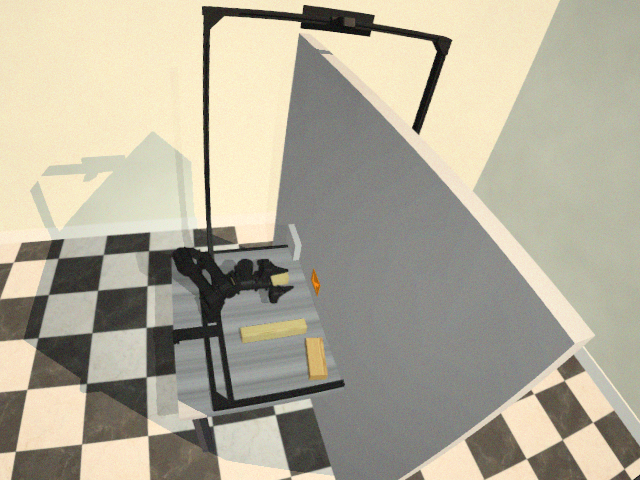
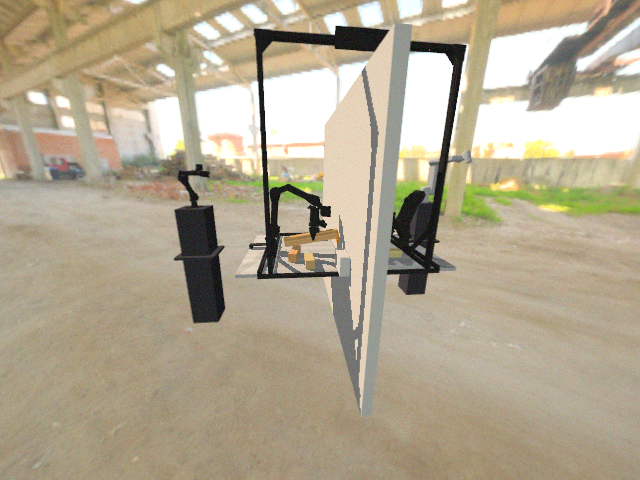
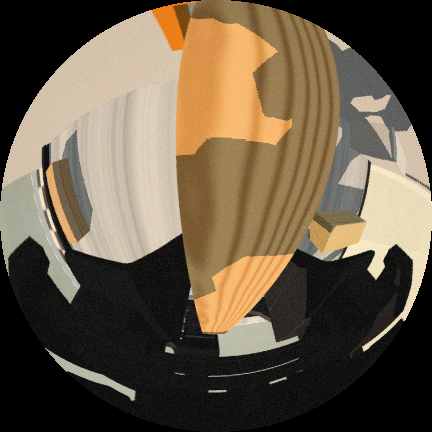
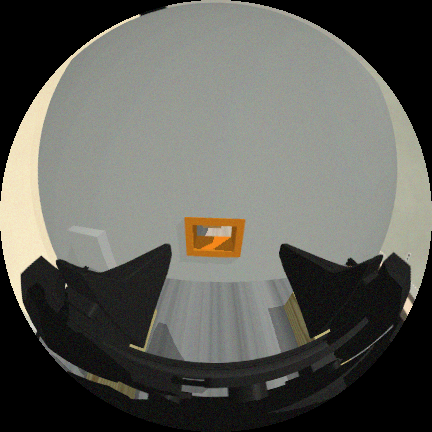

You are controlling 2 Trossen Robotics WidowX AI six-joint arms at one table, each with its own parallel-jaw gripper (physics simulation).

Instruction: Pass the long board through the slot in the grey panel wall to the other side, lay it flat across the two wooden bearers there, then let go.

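Places are measured from the left arm's base along level axes (x right, y down, z ahead), in centimetres.
Pixels of known places: left gripper, fingertip midpoint: (image 2: 313, 239); right gripper, fingertip midpoint: (image 1: 290, 278) (image 4: 227, 250); right arm's base, origin of the base link: (image 1: 211, 316) (image 2: 403, 245).
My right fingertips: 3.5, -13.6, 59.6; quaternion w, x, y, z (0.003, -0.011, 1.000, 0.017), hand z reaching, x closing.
Behind a point stands the place of what it marks, as x, y, z.
The long board (image 2: 299, 239) {5.8, -7.3, 18.6} (image 3: 250, 190) is in my left gripper (image 2: 313, 237) {4.3, -6.5, 27.4}, which is shut on it above the table. It slopes, its panel-side end higher and close to the slot's orange frame (image 2: 338, 238) {9.0, -8.5, 43.2} (image 3: 167, 25); I cannot tell whether that end is inside. On the other side, the frame (image 1: 315, 289) {2.8, -5.7, 48.4} (image 4: 190, 237) {8.1, -8.3, 48.5} shows in the grey panel wall (image 1: 372, 258) {-25.9, -53.5, 48.3} (image 4: 215, 125) {4.8, -25.5, 48.2}, with no board visible in its opening. My right gripper (image 1: 290, 279) {3.5, -13.6, 59.6} (image 4: 227, 250) {3.5, -13.6, 59.6} is open and empty, facing the slot. One pale bearer (image 1: 279, 279) {13.5, -1.8, 61.0} is partly hidden beneath it; another bearer (image 1: 273, 330) {-11.9, -2.5, 69.1} (image 4: 298, 320) {-8.4, -0.7, 60.9} lies alongside.
A light wooden block (image 1: 316, 358) {-26.4, -1.9, 56.0} lies near the panel on the right arm's side. Two short blocks, one (image 2: 293, 254) {20.9, -2.8, 14.7} and another (image 2: 309, 260) {31.7, -3.1, 23.3}, lie below the long board. A small upright slab (image 1: 294, 241) {29.9, -7.8, 50.9} (image 2: 344, 263) {41.5, -4.8, 40.4} stands at the panel. A black frame (image 1: 206, 129) {34.5, -61.6, 88.7} rises around the table.
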